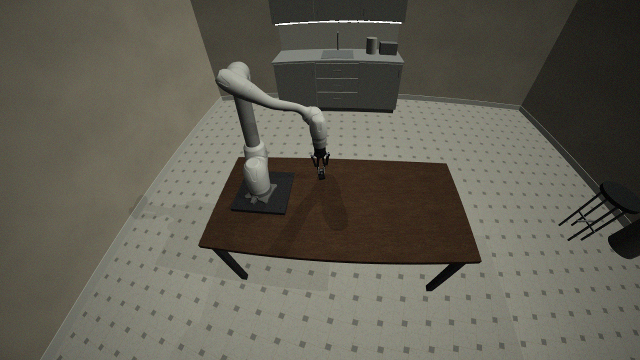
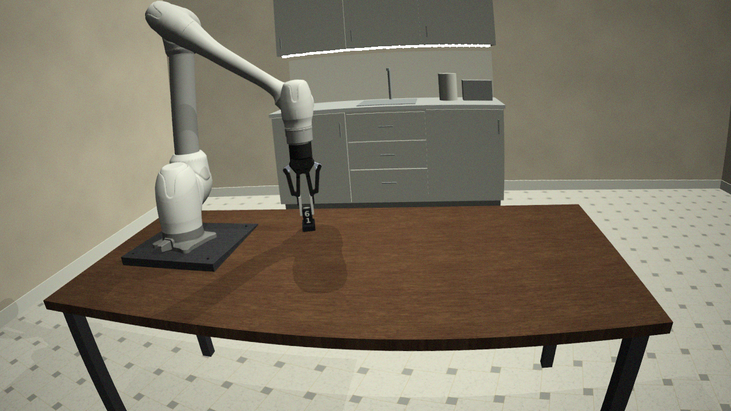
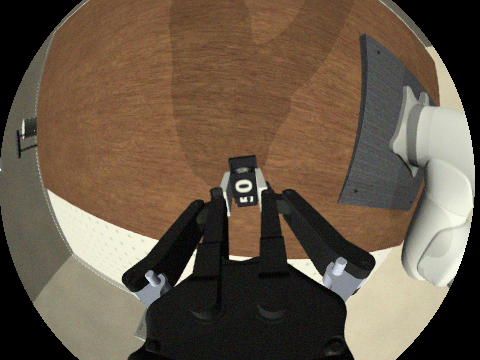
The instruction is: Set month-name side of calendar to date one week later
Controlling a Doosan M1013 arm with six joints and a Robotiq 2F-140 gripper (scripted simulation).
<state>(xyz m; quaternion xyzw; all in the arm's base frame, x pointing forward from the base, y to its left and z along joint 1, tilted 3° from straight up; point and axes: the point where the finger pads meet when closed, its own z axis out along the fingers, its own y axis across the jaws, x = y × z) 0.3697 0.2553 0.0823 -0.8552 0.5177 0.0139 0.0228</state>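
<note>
The dark tray lies 10 mm behind my hand, 20 mm to the left of it and 80 mm below it.
</note>
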